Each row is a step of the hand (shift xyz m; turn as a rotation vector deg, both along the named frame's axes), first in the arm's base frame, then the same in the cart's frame.
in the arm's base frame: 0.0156 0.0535 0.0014 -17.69 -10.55 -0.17
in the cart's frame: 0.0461 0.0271 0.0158 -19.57 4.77 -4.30
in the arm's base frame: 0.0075 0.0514 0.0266 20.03 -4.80 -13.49
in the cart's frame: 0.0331 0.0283 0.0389 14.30 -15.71 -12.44
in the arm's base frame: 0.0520 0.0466 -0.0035 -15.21 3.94 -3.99
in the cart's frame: 0.0687 -0.0025 0.0126 -7.36 13.81 -4.23
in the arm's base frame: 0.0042 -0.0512 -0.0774 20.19 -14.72 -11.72
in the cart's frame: -0.0128 -0.0303 -0.0869 7.47 -23.09 -13.14
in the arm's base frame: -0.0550 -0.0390 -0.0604 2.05 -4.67 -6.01
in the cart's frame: -0.0510 0.0174 -0.0727 -0.21 -4.04 -6.77
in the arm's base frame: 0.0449 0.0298 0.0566 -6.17 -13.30 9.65
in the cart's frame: 0.0386 -0.0165 0.0659 -15.42 -6.32 5.52
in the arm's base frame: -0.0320 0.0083 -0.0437 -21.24 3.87 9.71
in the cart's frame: -0.0073 0.0332 -0.0430 -14.90 16.33 8.45
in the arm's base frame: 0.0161 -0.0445 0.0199 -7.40 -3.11 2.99
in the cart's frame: -0.0224 -0.0451 0.0097 -8.04 2.56 1.47
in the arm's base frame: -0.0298 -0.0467 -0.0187 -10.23 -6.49 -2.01
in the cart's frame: -0.0477 -0.0104 -0.0321 -11.13 2.71 -4.43
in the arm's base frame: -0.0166 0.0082 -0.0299 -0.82 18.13 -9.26
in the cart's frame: 0.0005 0.0208 -0.0283 13.51 14.55 -4.58
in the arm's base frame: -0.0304 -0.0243 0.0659 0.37 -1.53 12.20
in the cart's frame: -0.0531 -0.0039 0.0550 -3.58 -2.77 11.44
